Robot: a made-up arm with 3 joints. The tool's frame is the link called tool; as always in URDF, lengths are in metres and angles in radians. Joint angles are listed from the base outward.
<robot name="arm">
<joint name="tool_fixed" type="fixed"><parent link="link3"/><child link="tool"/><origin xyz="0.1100 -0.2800 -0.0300" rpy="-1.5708 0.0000 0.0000"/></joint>
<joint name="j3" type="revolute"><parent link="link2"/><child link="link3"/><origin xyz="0.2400 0.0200 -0.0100" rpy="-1.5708 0.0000 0.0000"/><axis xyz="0 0 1"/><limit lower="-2.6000" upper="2.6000"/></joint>
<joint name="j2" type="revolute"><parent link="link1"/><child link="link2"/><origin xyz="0.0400 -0.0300 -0.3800" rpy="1.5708 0.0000 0.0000"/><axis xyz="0 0 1"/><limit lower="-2.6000" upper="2.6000"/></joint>
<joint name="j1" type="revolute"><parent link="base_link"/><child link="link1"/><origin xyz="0.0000 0.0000 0.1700" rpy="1.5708 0.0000 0.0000"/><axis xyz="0 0 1"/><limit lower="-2.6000" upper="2.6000"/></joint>
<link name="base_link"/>
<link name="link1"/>
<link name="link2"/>
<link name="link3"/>
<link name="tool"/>
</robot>
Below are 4 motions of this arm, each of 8 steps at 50 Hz.
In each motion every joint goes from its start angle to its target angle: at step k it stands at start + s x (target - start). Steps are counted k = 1, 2, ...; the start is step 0. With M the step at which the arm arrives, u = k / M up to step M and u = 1 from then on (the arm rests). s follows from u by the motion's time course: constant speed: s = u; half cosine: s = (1 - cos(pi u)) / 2; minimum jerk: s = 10 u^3 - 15 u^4 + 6 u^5.
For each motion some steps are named. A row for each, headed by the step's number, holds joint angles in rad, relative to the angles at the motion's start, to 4 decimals.
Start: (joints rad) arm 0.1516 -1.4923 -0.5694
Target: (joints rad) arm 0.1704 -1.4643 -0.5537
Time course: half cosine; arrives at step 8
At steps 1, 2, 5, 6, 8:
1: 0.0007 0.0011 0.0006
2: 0.0028 0.0041 0.0023
5: 0.0130 0.0194 0.0109
6: 0.0160 0.0239 0.0134
8: 0.0188 0.0280 0.0157

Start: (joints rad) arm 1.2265 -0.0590 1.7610
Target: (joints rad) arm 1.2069 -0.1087 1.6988
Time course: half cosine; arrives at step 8
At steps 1, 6, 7, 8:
1: -0.0007 -0.0019 -0.0024
6: -0.0167 -0.0424 -0.0531
7: -0.0189 -0.0478 -0.0598
8: -0.0196 -0.0497 -0.0622

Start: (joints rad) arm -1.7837 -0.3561 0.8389
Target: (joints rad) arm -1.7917 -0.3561 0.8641
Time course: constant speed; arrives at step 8
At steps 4, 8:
4: -0.0040 0.0000 0.0126
8: -0.0080 0.0000 0.0252

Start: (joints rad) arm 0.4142 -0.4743 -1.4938
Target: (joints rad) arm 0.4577 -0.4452 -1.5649
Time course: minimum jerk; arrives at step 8
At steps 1, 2, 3, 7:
1: 0.0007 0.0005 -0.0011
2: 0.0045 0.0030 -0.0074
3: 0.0120 0.0080 -0.0196
7: 0.0428 0.0286 -0.0700

